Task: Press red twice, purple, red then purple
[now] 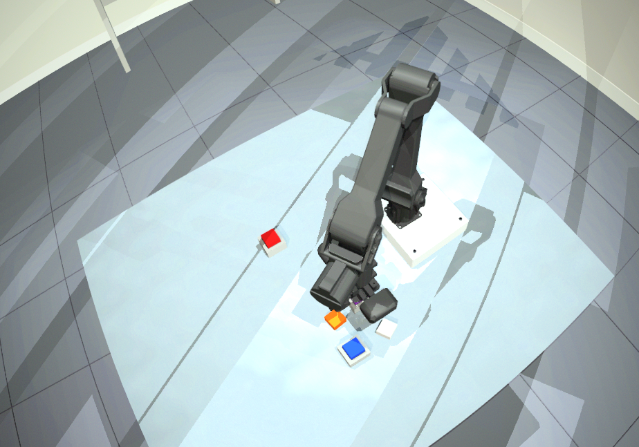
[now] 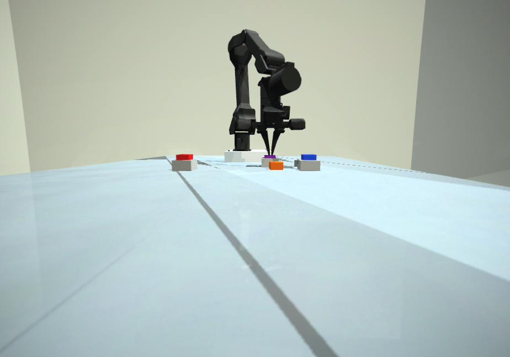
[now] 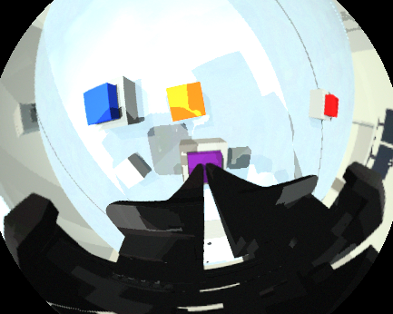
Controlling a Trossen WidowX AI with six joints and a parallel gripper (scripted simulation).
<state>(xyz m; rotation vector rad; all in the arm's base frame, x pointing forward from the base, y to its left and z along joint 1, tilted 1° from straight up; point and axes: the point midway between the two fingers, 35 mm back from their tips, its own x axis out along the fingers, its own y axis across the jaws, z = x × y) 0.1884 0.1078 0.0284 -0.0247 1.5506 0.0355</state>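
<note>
My gripper tip is 1 cm above the purple button. Round my gripper tip: white block (1 cm behind, 9 cm to the left, 2 cm below); orange block (6 cm ahead, 1 cm to the left, 2 cm below); blue button (7 cm ahead, 10 cm to the left).
</note>
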